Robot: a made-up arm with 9 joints.
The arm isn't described. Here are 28 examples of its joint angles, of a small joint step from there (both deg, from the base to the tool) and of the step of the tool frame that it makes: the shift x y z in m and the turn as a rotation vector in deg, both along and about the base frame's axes.
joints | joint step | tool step
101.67 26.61 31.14 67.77 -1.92 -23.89 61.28 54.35 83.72 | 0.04 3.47 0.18 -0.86 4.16 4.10 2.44 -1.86 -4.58 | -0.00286 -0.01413 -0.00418 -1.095 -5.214 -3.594
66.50 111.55 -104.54 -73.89 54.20 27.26 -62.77 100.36 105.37 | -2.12 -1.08 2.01 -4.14 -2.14 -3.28 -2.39 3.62 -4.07 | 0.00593 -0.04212 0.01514 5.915 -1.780 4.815
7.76 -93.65 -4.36 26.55 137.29 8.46 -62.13 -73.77 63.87 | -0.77 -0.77 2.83 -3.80 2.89 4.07 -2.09 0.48 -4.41 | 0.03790 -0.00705 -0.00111 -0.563 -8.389 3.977
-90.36 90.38 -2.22 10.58 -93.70 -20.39 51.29 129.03 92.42 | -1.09 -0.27 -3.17 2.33 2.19 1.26 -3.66 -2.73 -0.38 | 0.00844 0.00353 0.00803 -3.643 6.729 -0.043
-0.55 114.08 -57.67 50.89 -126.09 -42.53 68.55 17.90 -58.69 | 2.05 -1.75 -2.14 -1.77 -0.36 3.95 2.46 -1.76 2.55 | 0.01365 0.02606 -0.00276 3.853 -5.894 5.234
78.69 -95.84 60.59 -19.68 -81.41 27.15 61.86 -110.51 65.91 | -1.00 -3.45 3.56 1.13 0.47 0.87 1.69 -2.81 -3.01 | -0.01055 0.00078 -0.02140 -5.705 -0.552 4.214
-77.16 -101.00 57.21 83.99 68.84 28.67 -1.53 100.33 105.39 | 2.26 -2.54 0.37 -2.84 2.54 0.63 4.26 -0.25 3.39 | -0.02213 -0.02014 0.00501 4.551 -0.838 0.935
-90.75 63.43 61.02 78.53 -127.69 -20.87 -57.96 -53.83 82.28 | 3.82 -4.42 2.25 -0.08 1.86 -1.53 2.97 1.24 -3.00 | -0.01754 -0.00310 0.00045 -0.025 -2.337 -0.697
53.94 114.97 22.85 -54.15 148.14 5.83 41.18 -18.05 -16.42 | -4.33 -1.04 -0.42 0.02 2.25 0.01 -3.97 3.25 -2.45 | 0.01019 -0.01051 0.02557 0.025 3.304 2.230
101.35 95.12 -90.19 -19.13 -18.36 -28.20 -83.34 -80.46 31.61 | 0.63 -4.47 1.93 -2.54 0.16 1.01 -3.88 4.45 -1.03 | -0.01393 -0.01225 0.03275 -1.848 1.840 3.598
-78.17 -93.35 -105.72 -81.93 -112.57 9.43 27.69 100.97 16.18 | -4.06 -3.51 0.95 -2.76 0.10 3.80 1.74 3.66 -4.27 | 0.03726 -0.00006 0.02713 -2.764 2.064 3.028
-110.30 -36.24 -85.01 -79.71 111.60 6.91 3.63 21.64 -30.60 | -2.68 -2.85 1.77 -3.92 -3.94 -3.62 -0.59 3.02 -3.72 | -0.00189 -0.01821 0.02710 1.671 -0.170 4.235
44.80 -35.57 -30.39 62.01 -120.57 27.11 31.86 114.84 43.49 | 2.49 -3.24 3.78 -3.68 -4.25 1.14 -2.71 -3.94 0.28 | 0.01121 -0.01534 -0.00612 -5.299 -4.700 -1.697
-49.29 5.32 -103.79 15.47 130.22 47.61 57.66 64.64 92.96 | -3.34 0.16 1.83 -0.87 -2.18 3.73 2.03 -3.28 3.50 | 0.00034 -0.01141 -0.02900 0.058 8.306 2.849
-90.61 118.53 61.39 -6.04 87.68 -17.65 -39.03 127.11 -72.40 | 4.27 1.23 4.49 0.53 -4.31 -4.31 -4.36 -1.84 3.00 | -0.01659 0.01361 0.06067 -5.746 -8.047 3.536
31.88 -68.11 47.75 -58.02 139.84 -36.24 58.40 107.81 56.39 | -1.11 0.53 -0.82 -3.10 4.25 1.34 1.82 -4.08 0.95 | 0.00555 0.00823 0.00361 1.266 -6.194 -2.824
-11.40 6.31 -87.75 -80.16 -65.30 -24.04 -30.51 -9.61 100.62 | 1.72 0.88 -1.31 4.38 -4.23 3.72 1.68 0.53 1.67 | -0.00905 -0.00402 -0.02791 2.098 -8.833 2.251
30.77 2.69 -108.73 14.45 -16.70 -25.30 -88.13 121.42 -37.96 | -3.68 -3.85 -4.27 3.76 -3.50 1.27 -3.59 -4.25 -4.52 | 0.01683 -0.00157 -0.00814 -2.668 0.361 4.336
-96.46 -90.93 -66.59 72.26 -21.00 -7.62 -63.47 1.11 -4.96 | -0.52 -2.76 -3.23 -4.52 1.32 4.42 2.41 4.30 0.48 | -0.02313 -0.02569 -0.03096 -8.135 7.389 5.540
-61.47 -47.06 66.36 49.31 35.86 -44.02 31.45 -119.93 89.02 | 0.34 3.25 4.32 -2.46 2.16 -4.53 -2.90 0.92 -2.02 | -0.01045 -0.02504 -0.01001 4.943 -5.588 9.449
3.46 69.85 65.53 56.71 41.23 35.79 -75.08 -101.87 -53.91 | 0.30 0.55 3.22 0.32 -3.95 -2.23 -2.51 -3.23 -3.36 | 0.01017 -0.00998 0.00342 -5.870 1.187 -4.748
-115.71 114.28 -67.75 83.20 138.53 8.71 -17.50 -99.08 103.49 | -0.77 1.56 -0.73 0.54 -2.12 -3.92 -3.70 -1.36 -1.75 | 0.00523 -0.00364 -0.01284 3.641 -3.674 4.198
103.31 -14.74 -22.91 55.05 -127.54 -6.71 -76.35 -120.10 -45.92 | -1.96 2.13 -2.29 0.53 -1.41 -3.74 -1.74 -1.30 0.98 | 0.00908 0.00615 0.00379 -2.997 0.187 2.134
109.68 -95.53 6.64 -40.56 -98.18 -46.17 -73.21 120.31 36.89 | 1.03 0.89 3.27 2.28 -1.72 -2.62 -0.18 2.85 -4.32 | 0.01323 0.01628 -0.00554 0.615 -1.161 -5.005
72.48 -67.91 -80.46 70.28 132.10 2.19 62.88 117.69 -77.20 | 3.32 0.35 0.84 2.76 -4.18 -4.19 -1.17 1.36 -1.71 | 0.01069 -0.01759 -0.00385 3.465 1.223 0.017
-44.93 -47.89 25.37 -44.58 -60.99 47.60 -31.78 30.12 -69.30 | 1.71 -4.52 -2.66 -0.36 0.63 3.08 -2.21 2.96 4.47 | -0.00728 -0.00822 0.01456 0.085 4.436 -0.775
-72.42 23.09 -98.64 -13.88 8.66 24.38 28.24 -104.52 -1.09 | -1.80 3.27 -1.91 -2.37 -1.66 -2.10 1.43 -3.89 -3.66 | -0.00029 -0.01269 0.00029 -2.345 -0.871 -0.510
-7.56 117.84 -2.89 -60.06 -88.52 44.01 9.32 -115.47 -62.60 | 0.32 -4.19 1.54 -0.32 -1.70 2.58 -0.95 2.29 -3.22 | 0.00989 -0.00362 -0.00330 -1.305 3.738 -4.812
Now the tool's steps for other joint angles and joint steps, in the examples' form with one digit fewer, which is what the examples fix.
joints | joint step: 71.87 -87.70 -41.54 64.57 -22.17 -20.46 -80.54 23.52 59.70 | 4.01 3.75 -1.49 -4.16 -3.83 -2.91 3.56 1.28 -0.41
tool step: 0.0736 0.0515 -0.0090 4.33 -5.09 -11.11
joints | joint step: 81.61 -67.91 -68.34 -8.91 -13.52 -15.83 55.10 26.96 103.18 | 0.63 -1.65 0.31 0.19 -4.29 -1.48 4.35 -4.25 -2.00
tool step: 0.0013 0.0032 -0.0307 2.57 3.29 -1.56
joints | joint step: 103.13 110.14 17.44 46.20 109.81 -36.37 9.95 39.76 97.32 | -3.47 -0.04 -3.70 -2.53 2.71 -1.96 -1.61 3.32 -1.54
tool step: -0.0052 -0.0124 0.0113 -2.50 3.29 -5.90
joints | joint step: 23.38 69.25 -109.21 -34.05 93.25 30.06 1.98 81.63 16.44 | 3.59 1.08 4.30 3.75 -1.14 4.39 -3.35 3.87 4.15
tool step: -0.0161 0.0312 -0.0167 -6.72 0.10 0.35
